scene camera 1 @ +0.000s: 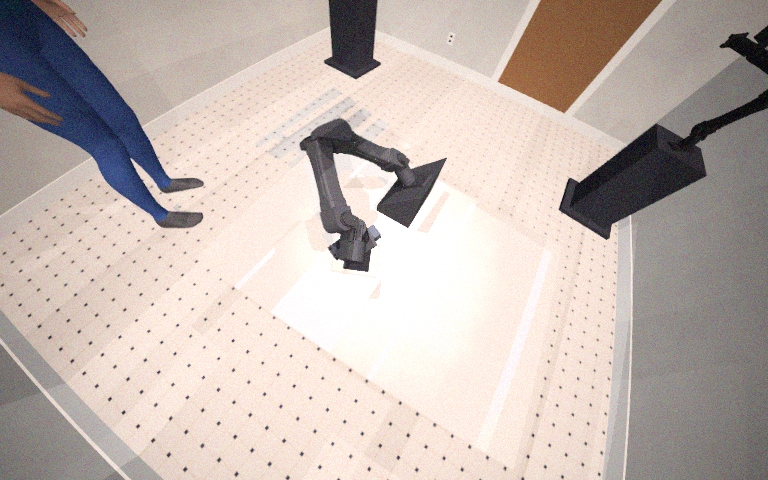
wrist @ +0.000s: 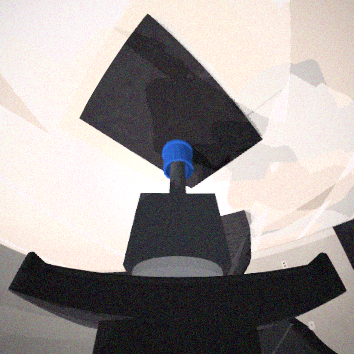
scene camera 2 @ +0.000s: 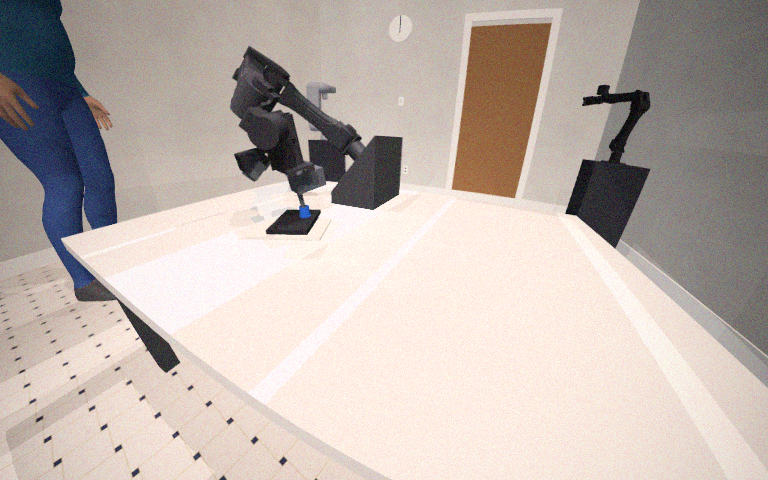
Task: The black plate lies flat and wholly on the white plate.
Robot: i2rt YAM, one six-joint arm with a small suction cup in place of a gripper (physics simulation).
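Places are measured from the arm's base along level axes (x back, y right, z up), in metres.
Pixels of known places: hand, tool point: [wrist: 177, 148] [scene camera 2: 306, 218]; arm's base, link origin: [scene camera 1: 410, 183] [scene camera 2: 367, 162].
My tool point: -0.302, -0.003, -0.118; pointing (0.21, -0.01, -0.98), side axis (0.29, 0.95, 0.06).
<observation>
Ahead of a thing's pixels: the offset from my tool point to its top centre, as dx, dy, dz.
The black plate @(-0.030, +0.008, +0.011) [scene camera 2: 287, 223] [wrist: 140, 98] is a square dark slab. It lies flat on the white plate @(-0.049, +0.003, -0.006) [scene camera 2: 291, 237] [wrist: 218, 60], whose pale rim shows around it in scene camera 2. My suction cup [scene camera 2: 304, 211] [wrist: 177, 158] is blue and presses on the black plate near one corner, gripping it. In scene camera 1 the arm's wrist [scene camera 1: 353, 245] covers both plates and the cup.
The arm's dark wedge-shaped base [scene camera 1: 410, 193] [scene camera 2: 369, 172] stands just behind the plates. A black pedestal [scene camera 1: 627, 180] [scene camera 2: 606, 198] with another arm stands at the right. A person in blue [scene camera 1: 110, 134] [scene camera 2: 84, 170] stands left of the table. The table's edge [scene camera 2: 193, 356] runs along the front left.
</observation>
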